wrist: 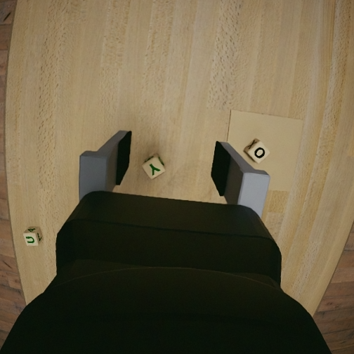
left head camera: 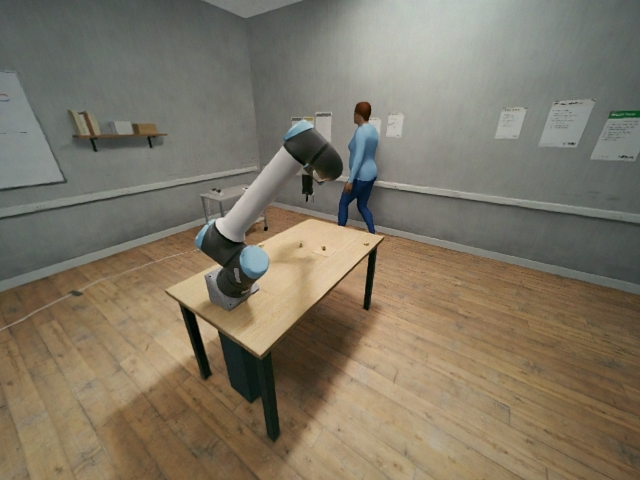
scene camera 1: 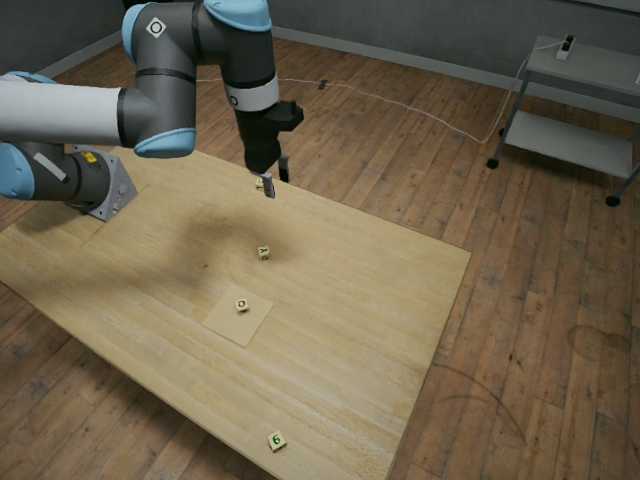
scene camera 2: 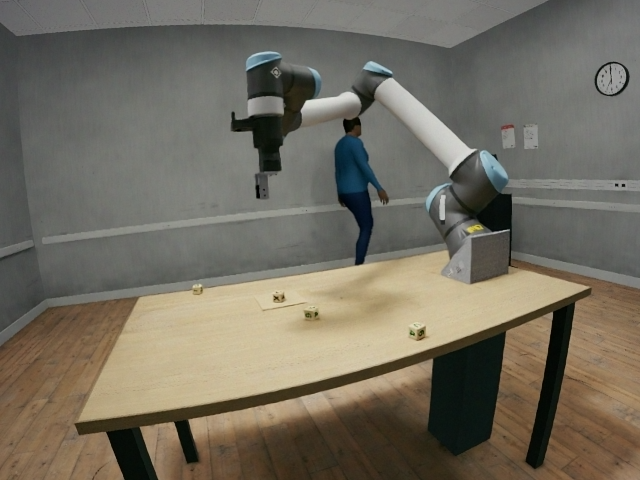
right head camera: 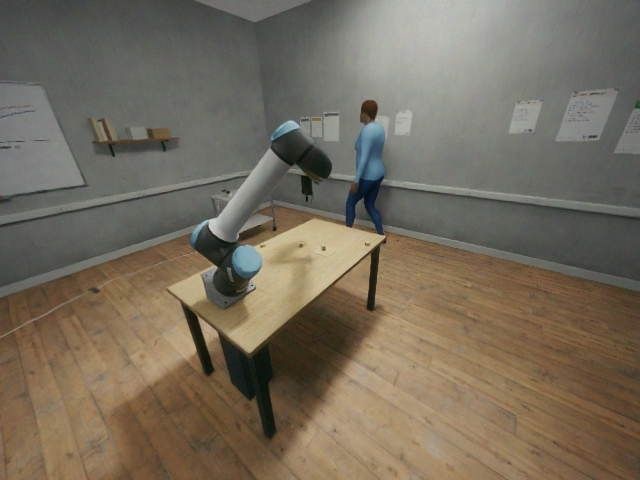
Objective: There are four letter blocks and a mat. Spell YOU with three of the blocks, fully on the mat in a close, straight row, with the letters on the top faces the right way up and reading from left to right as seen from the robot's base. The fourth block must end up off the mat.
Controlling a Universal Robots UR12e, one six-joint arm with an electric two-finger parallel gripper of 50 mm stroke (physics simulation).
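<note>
My gripper (wrist: 171, 153) (scene camera 1: 277, 178) (scene camera 2: 262, 196) is open and empty, pointing down high above the table. The Y block (wrist: 154, 166) (scene camera 1: 264, 253) (scene camera 2: 311, 313) stands on the table beside the mat; in the wrist view it shows between the fingers, far below them, turned askew. The O block (wrist: 257, 151) (scene camera 1: 241, 305) (scene camera 2: 278, 296) sits on the mat (wrist: 290, 175) (scene camera 1: 244, 338) (scene camera 2: 266, 307), turned relative to its edges. The U block (wrist: 32, 236) (scene camera 2: 416, 331) stands near a long table edge; a finger partly hides it in scene camera 1. A block with a green 6 or 9 (scene camera 1: 276, 440) (scene camera 2: 197, 289) is off the mat.
The wooden table (scene camera 1: 361, 330) (scene camera 2: 206, 361) carries the blocks, the mat and the robot's base (scene camera 1: 116, 191) (scene camera 2: 488, 255). A person (left head camera: 363, 160) (scene camera 2: 354, 180) stands beyond the table. A grey trolley (scene camera 1: 568, 149) stands on the floor away from the table.
</note>
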